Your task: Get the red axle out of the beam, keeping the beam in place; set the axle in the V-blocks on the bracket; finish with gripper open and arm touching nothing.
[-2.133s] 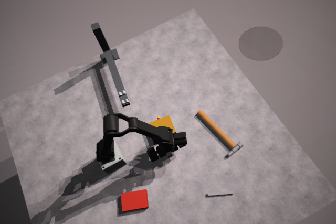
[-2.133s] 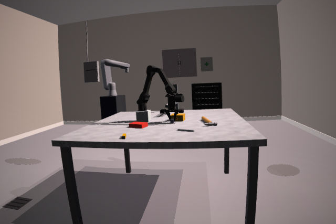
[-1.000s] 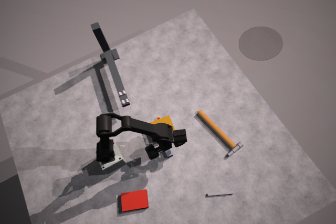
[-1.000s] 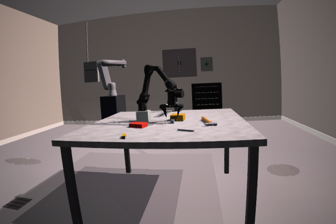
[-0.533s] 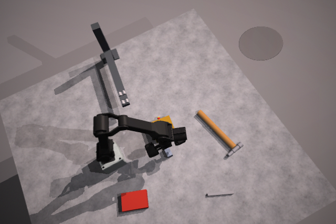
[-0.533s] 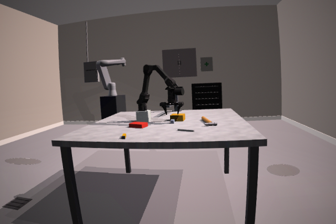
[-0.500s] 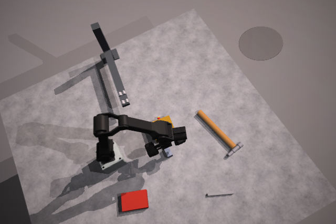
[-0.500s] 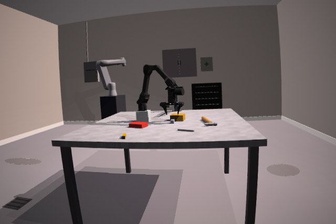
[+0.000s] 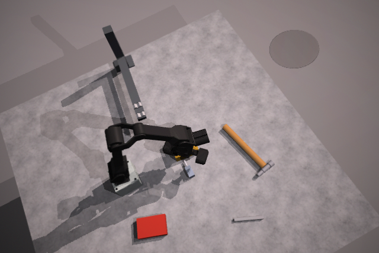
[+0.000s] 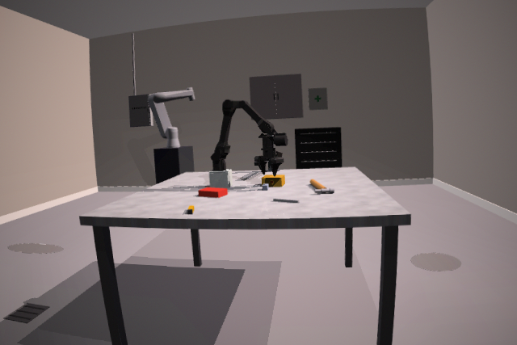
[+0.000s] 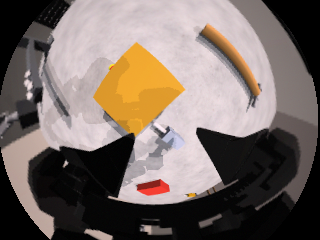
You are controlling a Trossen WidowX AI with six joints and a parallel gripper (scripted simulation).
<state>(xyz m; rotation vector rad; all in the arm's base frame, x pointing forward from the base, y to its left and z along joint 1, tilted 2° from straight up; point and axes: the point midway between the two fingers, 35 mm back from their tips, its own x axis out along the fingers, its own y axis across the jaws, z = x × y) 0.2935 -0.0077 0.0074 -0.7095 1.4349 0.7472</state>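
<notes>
My gripper tip is now 70 mm to the right of the orange block and 40 mm above it. Round my gripper tip: red block (230 mm behind, 220 mm to the right, 50 mm below); grey-blue block (50 mm below, 30 mm to the right, 10 mm behind); thin grey rod (310 mm to the right, 160 mm ahead, 60 mm below).
</notes>
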